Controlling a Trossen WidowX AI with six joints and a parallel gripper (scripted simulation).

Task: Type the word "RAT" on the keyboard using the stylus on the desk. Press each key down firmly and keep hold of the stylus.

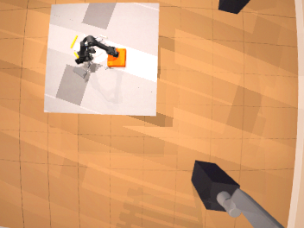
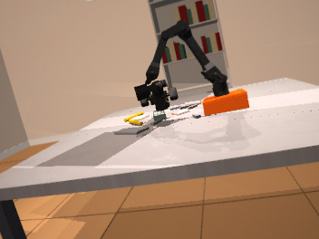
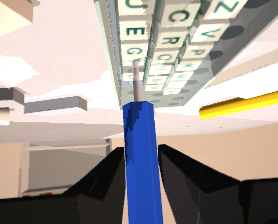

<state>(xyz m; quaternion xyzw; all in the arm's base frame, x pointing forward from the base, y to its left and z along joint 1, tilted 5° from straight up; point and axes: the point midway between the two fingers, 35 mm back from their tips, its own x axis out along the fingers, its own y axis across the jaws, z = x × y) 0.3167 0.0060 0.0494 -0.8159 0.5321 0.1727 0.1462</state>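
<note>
My gripper tip is 10 mm short of the R key, 30 mm to the right of it and 50 mm above it. Round my gripper tip: white block 140 mm ahead, 10 mm to the right, 60 mm below; then grey stylus tip 50 mm below; then blue stylus 10 mm below.
</note>
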